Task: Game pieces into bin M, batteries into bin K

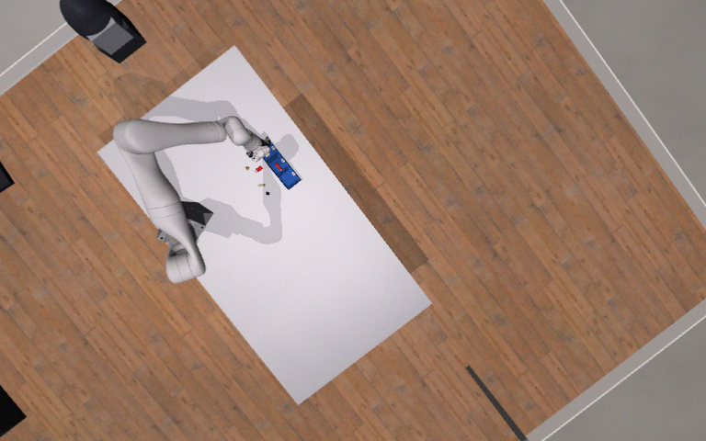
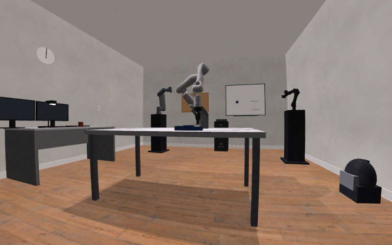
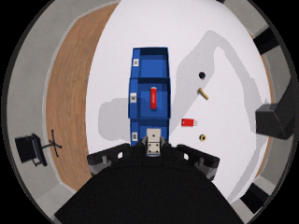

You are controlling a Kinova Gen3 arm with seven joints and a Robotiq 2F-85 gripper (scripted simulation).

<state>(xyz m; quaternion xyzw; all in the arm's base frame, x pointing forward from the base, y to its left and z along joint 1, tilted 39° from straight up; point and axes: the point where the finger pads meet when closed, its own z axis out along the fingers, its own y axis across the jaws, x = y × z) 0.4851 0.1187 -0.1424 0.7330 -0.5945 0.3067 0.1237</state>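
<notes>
Right now my hand is 8 cm to the left of the bin, 5 cm above it and 2 cm short of it. Also, from my hand: red cylinder (9 cm to the right, 6 cm below, 1 cm ahead); white tile (2 cm below); black piece (17 cm to the right, 11 cm behind, 7 cm below).
</notes>
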